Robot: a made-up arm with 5 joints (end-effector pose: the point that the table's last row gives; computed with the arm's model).
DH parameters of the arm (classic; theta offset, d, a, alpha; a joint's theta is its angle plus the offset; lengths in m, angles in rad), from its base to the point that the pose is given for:
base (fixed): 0.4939 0 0.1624 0
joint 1: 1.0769 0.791 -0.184 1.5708
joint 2: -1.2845 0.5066 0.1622 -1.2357
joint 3: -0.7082 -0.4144 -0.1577 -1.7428
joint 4: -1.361 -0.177 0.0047 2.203
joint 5: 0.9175 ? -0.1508 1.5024
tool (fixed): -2.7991 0.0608 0 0
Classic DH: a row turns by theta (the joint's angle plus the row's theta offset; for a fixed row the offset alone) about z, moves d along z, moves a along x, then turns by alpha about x.
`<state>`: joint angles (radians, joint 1 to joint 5).
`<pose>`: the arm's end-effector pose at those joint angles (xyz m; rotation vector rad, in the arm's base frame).
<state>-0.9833 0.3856 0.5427 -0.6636 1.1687</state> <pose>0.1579 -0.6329 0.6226 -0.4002 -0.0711 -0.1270</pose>
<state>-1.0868 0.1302 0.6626 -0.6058 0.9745</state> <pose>0.0647 -0.6779 0.6207 -0.3893 0.3919 -0.1723</pose>
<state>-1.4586 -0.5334 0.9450 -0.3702 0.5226</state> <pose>-0.3705 -0.6345 0.6942 -0.1629 1.6805 -0.4919</pose>
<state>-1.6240 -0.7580 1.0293 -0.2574 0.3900</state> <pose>-0.5367 -0.5278 0.7721 0.0230 2.1344 -0.5993</pose>
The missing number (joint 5, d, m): -0.0581
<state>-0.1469 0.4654 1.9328 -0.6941 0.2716</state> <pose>0.6395 -0.1482 0.2824 0.3518 1.1754 1.6543</pose>
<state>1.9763 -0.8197 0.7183 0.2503 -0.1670</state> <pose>0.5491 0.9180 0.9874 -2.2481 -0.7923 0.0112</pose>
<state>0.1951 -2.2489 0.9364 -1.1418 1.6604</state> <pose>0.7474 0.1721 1.0401 -1.9906 0.5345 1.3068</pose>
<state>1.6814 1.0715 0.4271 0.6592 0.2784</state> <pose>0.3501 0.7026 0.2703 -1.6384 0.1199 1.7521</pose>
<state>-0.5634 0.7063 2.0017 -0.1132 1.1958</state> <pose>0.5535 -0.2366 0.3767 0.4440 0.0047 1.5177</pose>
